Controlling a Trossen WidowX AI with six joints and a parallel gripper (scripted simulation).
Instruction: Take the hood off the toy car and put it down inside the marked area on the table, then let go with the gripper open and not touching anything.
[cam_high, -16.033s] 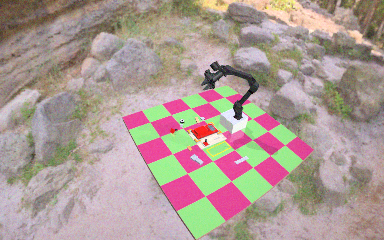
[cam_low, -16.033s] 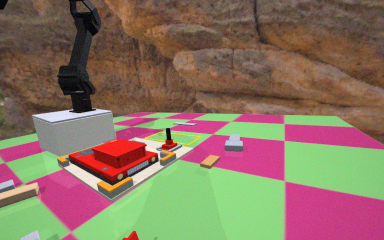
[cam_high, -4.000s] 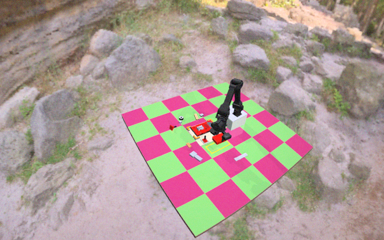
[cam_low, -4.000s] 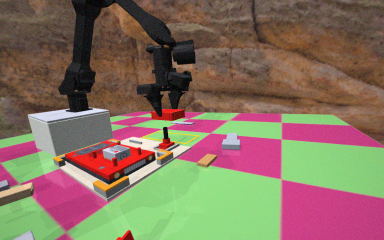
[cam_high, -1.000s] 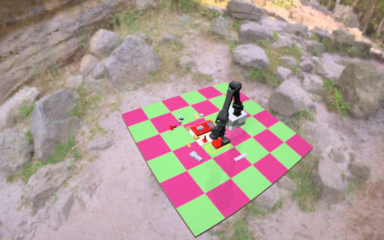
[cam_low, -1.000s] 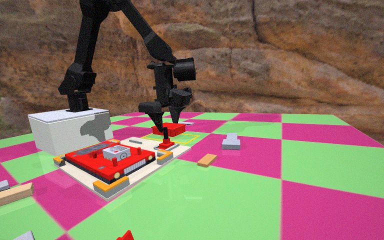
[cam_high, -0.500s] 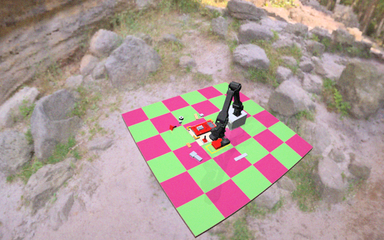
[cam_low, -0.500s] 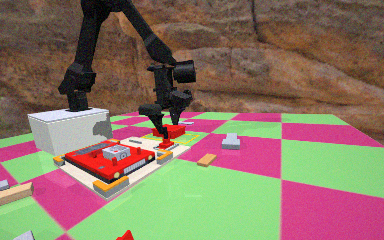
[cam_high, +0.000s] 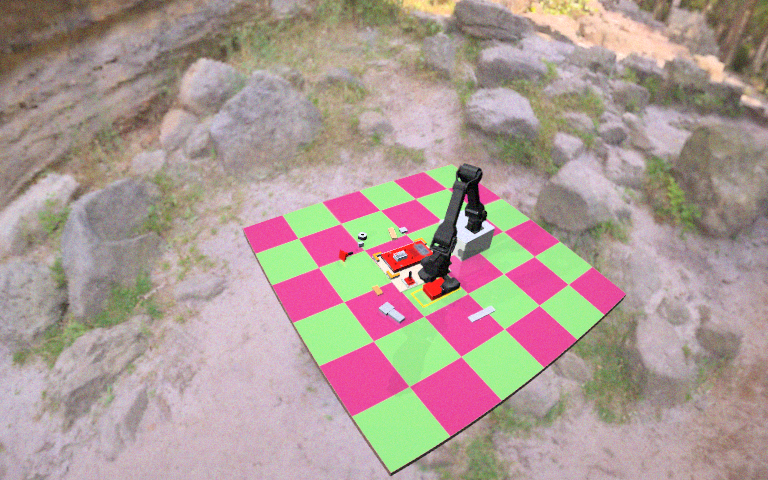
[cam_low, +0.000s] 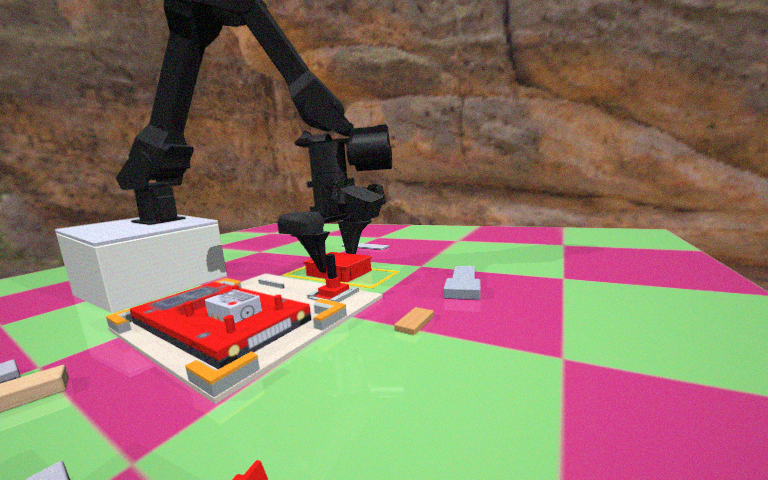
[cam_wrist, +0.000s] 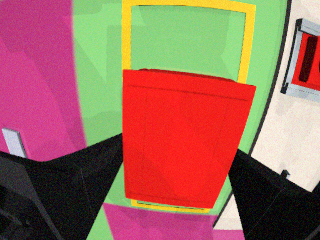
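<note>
My gripper tip is right at the hood.
</note>
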